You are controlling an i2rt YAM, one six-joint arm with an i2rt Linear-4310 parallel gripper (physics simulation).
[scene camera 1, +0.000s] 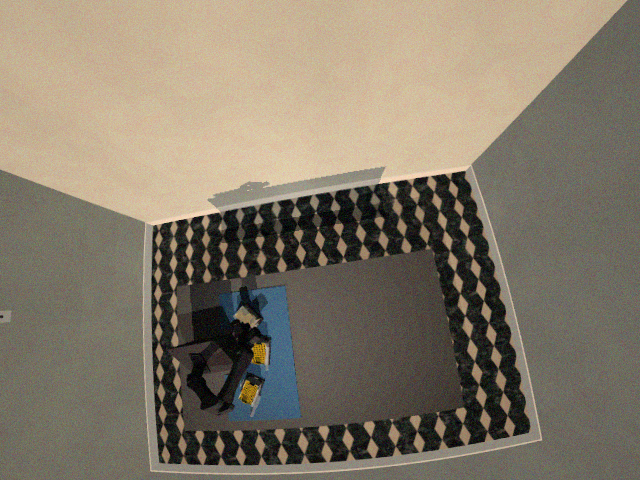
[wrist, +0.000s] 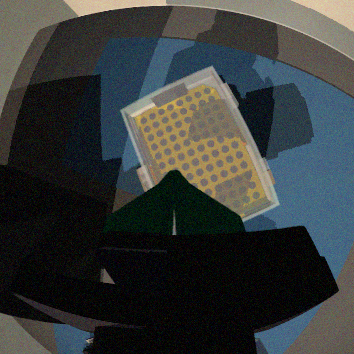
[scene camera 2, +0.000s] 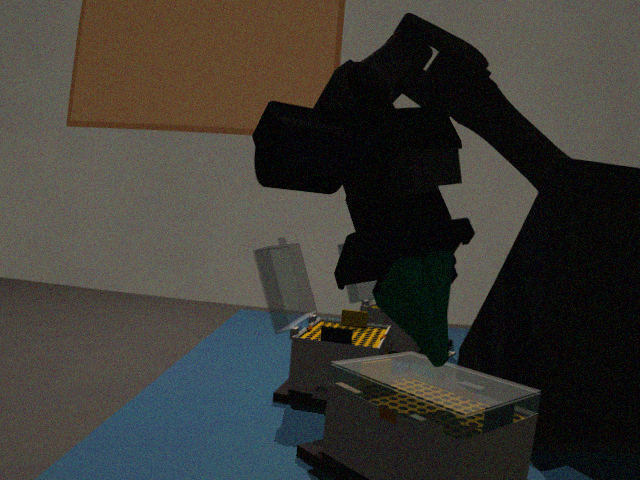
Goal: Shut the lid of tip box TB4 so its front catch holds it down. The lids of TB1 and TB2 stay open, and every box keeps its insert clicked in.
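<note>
The nearest tip box, taken as TB4, has its clear lid lying over the top. Its yellow perforated insert shows through the lid. Whether the catch holds cannot be told. My gripper is shut and empty, its green tips pointing down at the lid's top, near one long side; contact cannot be made out. Two other boxes with yellow inserts, a middle box and a far box, have raised clear lids. Box labels are not readable.
The boxes stand on a blue mat. The middle box's raised lid stands left of my gripper in the second scene view. The far box's raised lid shows partly behind my gripper. The black arm covers part of the mat.
</note>
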